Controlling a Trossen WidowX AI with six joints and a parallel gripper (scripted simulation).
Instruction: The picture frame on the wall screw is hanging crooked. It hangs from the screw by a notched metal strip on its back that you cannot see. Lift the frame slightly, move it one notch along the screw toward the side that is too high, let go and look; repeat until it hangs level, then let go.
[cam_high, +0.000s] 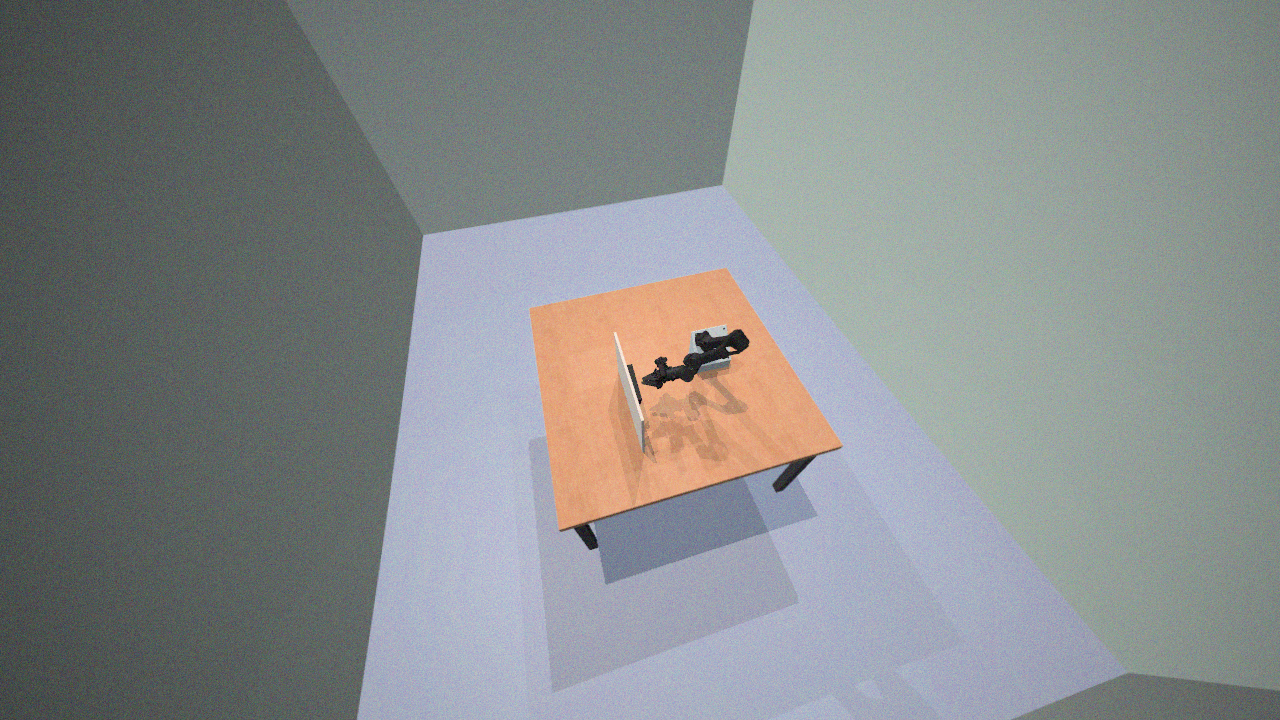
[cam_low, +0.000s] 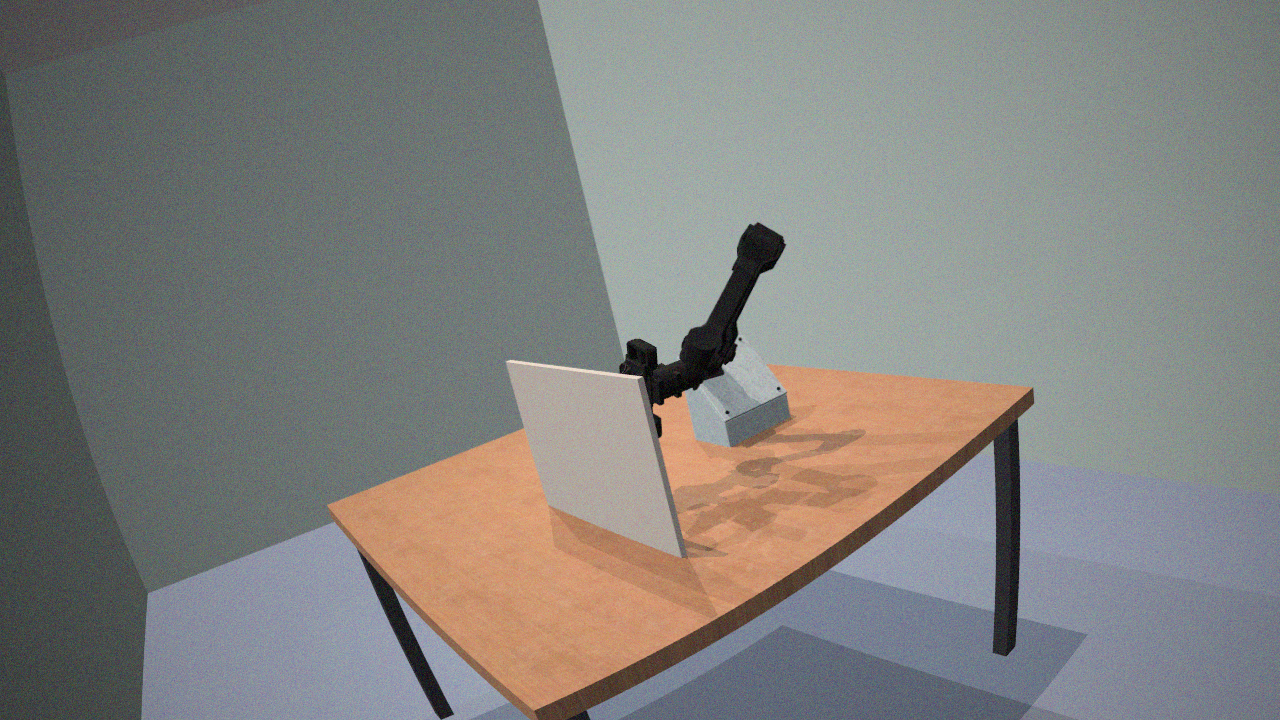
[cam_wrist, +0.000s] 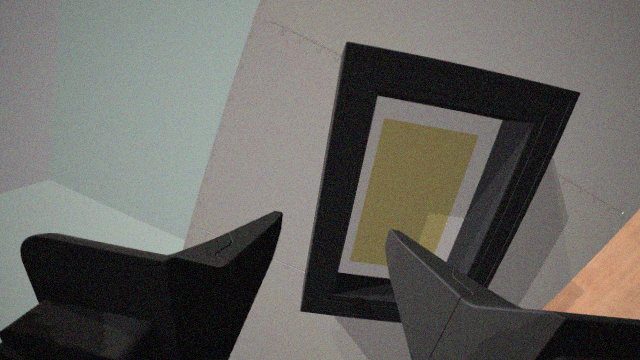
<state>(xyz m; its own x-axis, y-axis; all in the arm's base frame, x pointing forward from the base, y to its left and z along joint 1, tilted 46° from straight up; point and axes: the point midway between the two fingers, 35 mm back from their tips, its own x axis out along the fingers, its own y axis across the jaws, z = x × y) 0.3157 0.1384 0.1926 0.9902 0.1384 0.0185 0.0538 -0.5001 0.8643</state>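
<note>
Right now the picture frame is 50 mm below my gripper tip, 50 mm ahead of it and 10 mm to the right of it. The rest, counted from my gripper tip: wall panel: 70 mm below, 60 mm ahead.
</note>
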